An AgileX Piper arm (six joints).
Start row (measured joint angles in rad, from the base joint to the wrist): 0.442 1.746 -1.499 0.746 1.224 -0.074
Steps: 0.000 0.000 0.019 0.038 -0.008 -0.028; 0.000 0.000 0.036 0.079 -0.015 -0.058; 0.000 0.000 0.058 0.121 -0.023 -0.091; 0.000 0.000 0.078 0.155 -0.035 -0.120; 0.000 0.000 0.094 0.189 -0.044 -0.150; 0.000 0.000 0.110 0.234 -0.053 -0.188; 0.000 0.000 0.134 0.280 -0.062 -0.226; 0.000 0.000 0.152 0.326 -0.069 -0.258; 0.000 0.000 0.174 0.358 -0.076 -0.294; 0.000 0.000 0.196 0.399 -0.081 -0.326; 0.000 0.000 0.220 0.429 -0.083 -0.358; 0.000 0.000 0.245 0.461 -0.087 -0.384; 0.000 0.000 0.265 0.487 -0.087 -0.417; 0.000 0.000 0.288 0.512 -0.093 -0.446; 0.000 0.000 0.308 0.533 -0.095 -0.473; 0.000 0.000 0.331 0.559 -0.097 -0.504; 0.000 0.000 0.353 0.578 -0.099 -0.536; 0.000 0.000 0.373 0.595 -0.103 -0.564
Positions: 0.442 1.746 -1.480 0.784 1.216 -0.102; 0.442 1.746 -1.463 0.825 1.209 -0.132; 0.442 1.746 -1.441 0.867 1.201 -0.165; 0.442 1.746 -1.421 0.901 1.189 -0.194; 0.442 1.746 -1.405 0.935 1.180 -0.224; 0.442 1.746 -1.389 0.980 1.171 -0.262; 0.442 1.746 -1.365 1.026 1.162 -0.300; 0.442 1.746 -1.347 1.072 1.155 -0.332; 0.442 1.746 -1.325 1.104 1.148 -0.368; 0.442 1.746 -1.303 1.145 1.143 -0.400; 0.442 1.746 -1.279 1.175 1.141 -0.432; 0.442 1.746 -1.254 1.207 1.137 -0.458; 0.442 1.746 -1.234 1.233 1.137 -0.491; 0.442 1.746 -1.211 1.258 1.131 -0.520; 0.442 1.746 -1.191 1.279 1.129 -0.547; 0.442 1.746 -1.168 1.305 1.127 -0.578; 0.442 1.746 -1.146 1.324 1.125 -0.610; 0.442 1.746 -1.126 1.341 1.121 -0.638
